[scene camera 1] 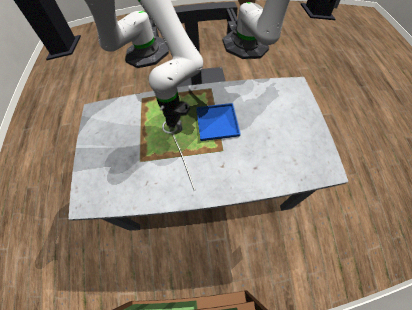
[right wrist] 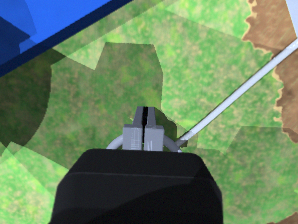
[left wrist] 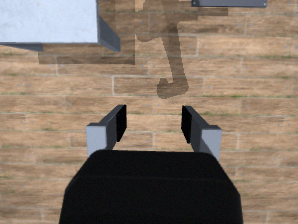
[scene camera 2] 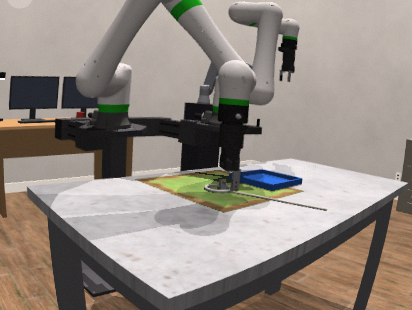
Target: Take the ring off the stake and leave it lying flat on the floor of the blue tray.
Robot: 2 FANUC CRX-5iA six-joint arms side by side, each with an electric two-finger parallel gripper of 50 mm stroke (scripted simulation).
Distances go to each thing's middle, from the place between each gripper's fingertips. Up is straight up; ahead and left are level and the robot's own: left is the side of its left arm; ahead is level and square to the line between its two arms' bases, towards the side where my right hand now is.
My right hand (scene camera 2: 234, 188) is 3 cm past the blue tray (scene camera 1: 214, 120), 19 cm to the right of it and 1 cm above it.
I see my left gripper 700 mm to the left of the blue tray, 490 mm short of it and 420 mm above it.
